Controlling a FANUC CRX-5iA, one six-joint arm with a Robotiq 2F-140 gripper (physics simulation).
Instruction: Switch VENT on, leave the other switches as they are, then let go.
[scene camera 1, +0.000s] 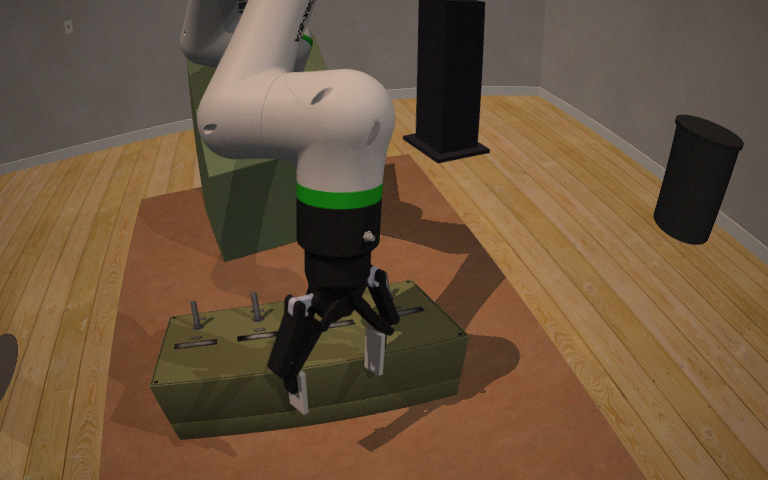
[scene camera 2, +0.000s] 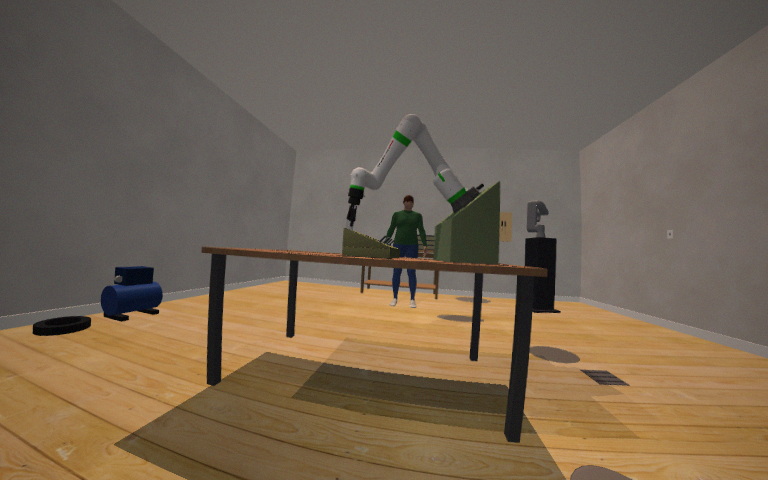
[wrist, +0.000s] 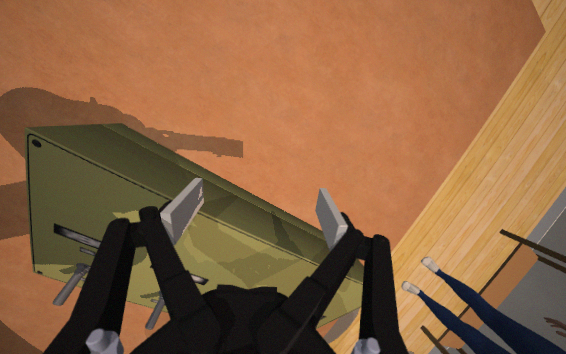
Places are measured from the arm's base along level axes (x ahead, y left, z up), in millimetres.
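Where they show: gripper, fingertip midpoint: (scene camera 1: 337, 388) (wrist: 261, 195); arm's base, link origin: (scene camera 2: 464, 205).
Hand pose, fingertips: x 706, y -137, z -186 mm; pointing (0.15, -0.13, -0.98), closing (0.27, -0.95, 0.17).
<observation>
Things, the pixels of their centre, and the offset from my fingertips.
- olive-green switch box, body centre: (scene camera 1: 298, 351) (wrist: 220, 263) (scene camera 2: 374, 247) 177 mm back, 1 mm left, 97 mm down
- left lever, body centre: (scene camera 1: 195, 313) 297 mm back, 157 mm right, 48 mm down
- second lever, body centre: (scene camera 1: 255, 305) 272 mm back, 40 mm right, 48 mm down
The olive-green switch box (scene camera 1: 215, 362) (scene camera 2: 368, 247) (wrist: 75, 185) has a sloped top with a row of slots and grey lever switches. In scene camera 1, a left lever (scene camera 1: 196, 315) and a second lever (scene camera 1: 256, 307) stand up and lean toward the robot base; the arm and gripper largely hide the switches on the right. The wrist view shows one lever (wrist: 71, 285) and another lever (wrist: 156, 312) beside the left finger. No VENT label is readable. My gripper (scene camera 1: 336, 372) (scene camera 2: 350, 225) (wrist: 261, 195) is open and empty, above the box's tall front edge, with its fingertips apart from the visible levers.
The box stands on the brown table (scene camera 1: 509, 418) (scene camera 2: 317, 259) (wrist: 350, 90). The green arm pedestal (scene camera 1: 218, 226) (scene camera 2: 475, 232) stands behind it. A black pillar (scene camera 1: 450, 73) (scene camera 2: 540, 271) and dark bin (scene camera 1: 699, 178) stand on the floor. A person (scene camera 2: 407, 226) stands beyond the table.
</observation>
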